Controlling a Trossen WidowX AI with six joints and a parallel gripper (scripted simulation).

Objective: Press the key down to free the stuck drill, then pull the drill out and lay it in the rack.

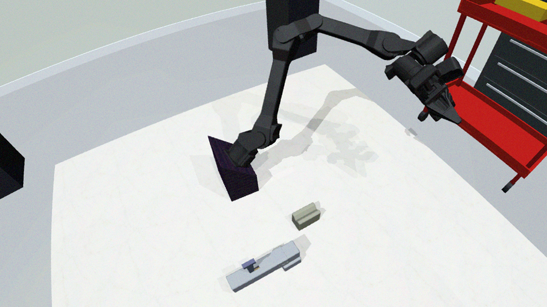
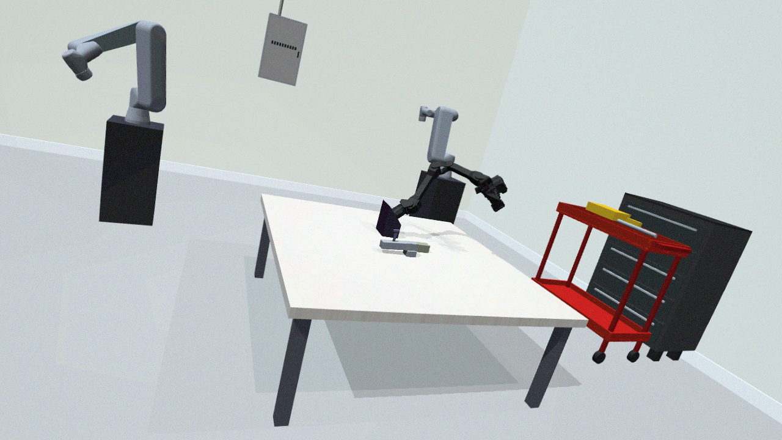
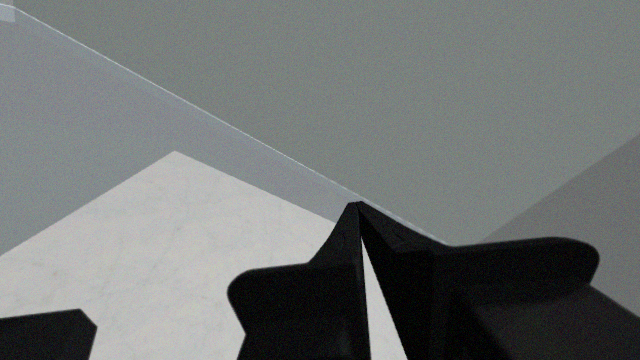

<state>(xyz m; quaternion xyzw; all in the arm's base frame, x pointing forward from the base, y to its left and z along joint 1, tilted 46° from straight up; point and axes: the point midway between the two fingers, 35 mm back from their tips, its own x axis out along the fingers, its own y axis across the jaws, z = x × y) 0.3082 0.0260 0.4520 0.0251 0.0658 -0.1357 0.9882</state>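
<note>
The blue key is 110 mm behind my gripper tip, 460 mm to the right of it and 270 mm below it. The rest, counted from my gripper tip: drill (100 mm behind, 400 mm to the right, 320 mm below); then grey holder block (100 mm behind, 420 mm to the right, 320 mm below); then rack (160 mm behind, 250 mm to the right, 340 mm below).
</note>
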